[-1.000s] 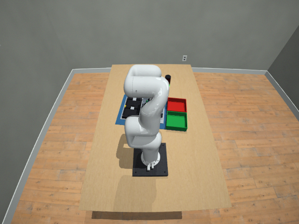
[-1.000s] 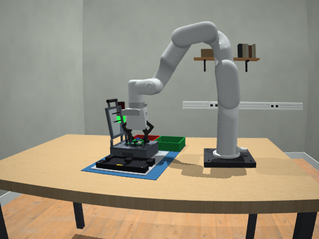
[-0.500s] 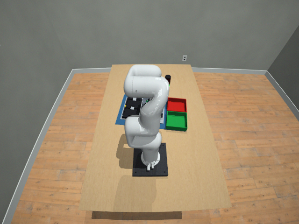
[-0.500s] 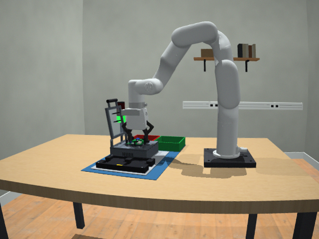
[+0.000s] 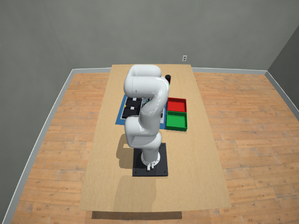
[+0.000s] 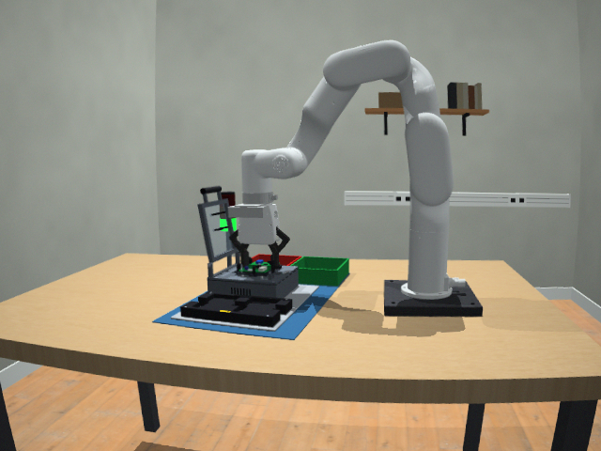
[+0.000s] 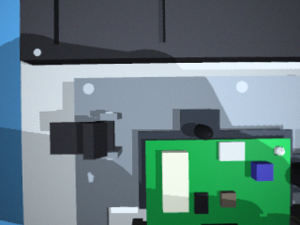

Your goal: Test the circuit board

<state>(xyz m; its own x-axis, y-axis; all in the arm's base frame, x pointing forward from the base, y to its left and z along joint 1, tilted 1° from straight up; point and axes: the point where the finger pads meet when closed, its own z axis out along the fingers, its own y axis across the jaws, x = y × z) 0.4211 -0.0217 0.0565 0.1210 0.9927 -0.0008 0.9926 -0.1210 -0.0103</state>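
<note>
My hand is 10 mm above the green circuit board. From my hand the other things lie so: tester lid 110 mm ahead, 100 mm above, 10 mm to the right; red bin 200 mm to the right, 70 mm below, 20 mm ahead; green bin 190 mm to the right, 130 mm behind, 70 mm below.
</note>
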